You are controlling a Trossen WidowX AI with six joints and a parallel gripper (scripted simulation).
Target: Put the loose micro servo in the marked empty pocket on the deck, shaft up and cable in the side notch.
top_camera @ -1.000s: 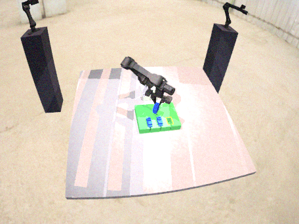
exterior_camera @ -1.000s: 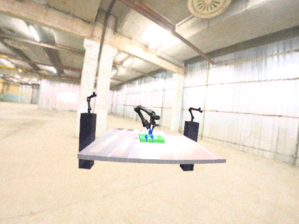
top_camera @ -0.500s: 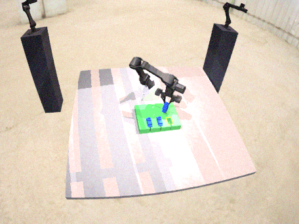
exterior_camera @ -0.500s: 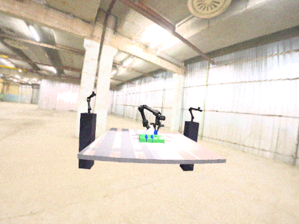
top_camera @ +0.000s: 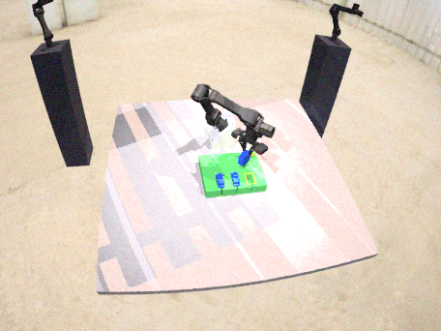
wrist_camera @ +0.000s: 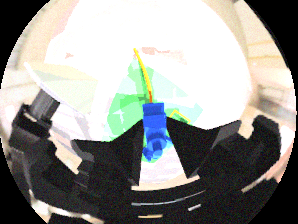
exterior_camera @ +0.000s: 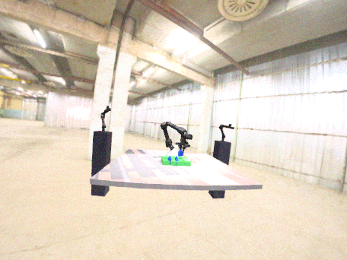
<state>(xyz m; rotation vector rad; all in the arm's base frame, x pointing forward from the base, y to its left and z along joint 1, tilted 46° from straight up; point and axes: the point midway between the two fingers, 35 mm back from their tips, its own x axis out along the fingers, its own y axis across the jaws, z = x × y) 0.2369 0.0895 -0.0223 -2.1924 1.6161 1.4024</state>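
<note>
Now: gripper tip 100 mm above the green deck, 70 mm to the left of it and 10 mm past it.
</note>
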